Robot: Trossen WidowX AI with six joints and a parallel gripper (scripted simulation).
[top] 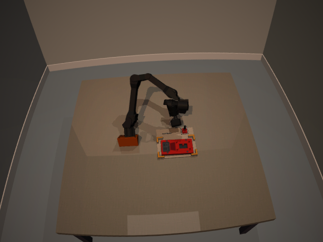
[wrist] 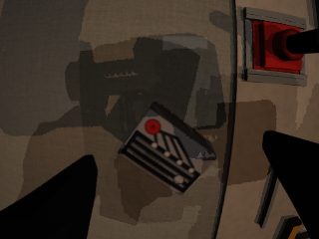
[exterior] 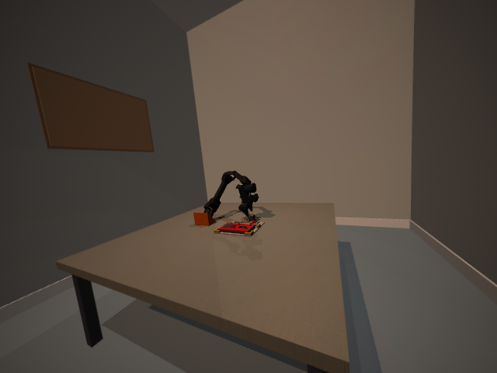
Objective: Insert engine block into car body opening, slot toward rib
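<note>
My gripper tip is 30 mm above the engine block, 10 mm to the right of it and 10 mm past it.
</note>
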